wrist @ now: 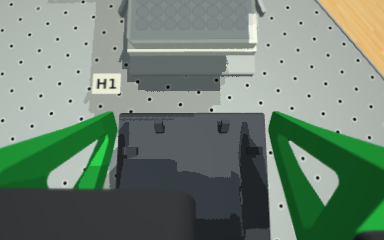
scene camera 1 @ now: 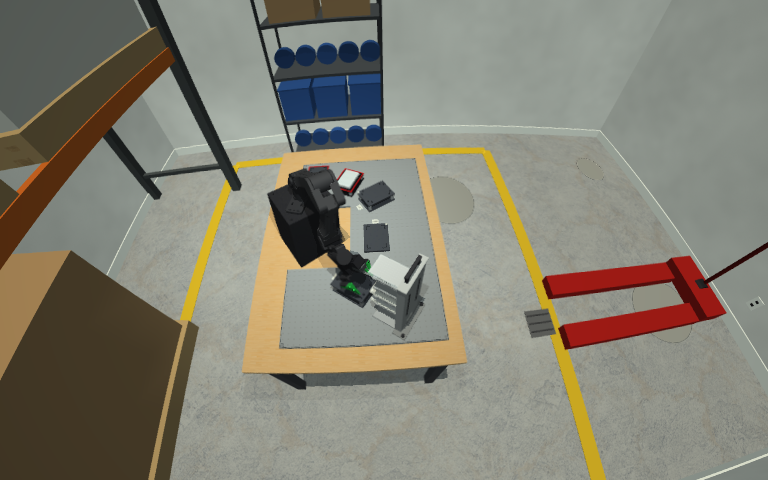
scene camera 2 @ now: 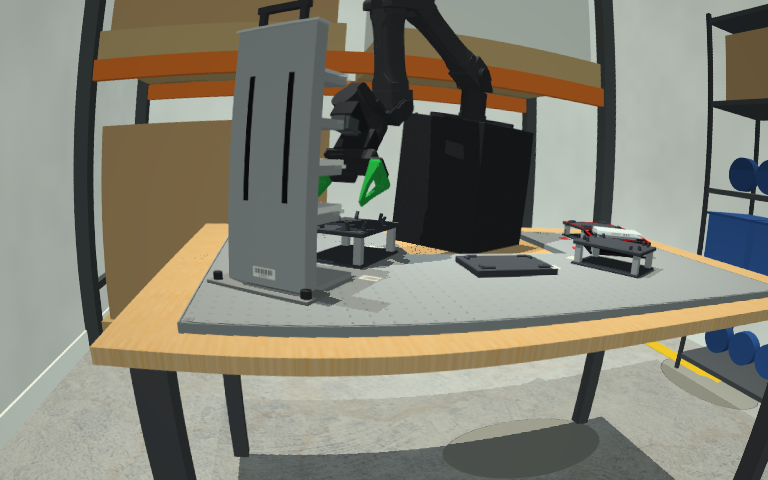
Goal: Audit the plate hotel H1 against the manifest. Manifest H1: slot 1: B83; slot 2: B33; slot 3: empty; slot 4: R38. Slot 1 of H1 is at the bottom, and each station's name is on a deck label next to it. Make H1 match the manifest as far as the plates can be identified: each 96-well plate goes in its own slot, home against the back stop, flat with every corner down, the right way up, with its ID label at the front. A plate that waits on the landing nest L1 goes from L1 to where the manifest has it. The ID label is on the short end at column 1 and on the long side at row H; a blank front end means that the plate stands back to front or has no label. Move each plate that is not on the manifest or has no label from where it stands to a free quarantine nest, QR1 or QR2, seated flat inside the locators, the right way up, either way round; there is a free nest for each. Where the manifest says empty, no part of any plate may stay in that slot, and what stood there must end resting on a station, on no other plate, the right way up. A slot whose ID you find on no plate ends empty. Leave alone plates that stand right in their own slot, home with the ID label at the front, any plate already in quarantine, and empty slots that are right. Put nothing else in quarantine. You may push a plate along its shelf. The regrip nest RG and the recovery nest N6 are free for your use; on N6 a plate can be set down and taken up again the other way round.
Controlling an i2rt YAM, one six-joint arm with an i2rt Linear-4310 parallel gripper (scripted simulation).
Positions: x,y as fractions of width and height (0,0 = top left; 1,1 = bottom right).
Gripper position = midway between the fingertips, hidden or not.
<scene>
I see my gripper (scene camera 2: 0.44,0.42), a grey plate hotel H1 (scene camera 2: 0.34,0.48) and a dark regrip nest (scene camera 2: 0.49,0.47).
My gripper is seen too in the wrist view (wrist: 0.50,0.50). The dark regrip nest shows as well in the wrist view (wrist: 0.60,0.78).
</scene>
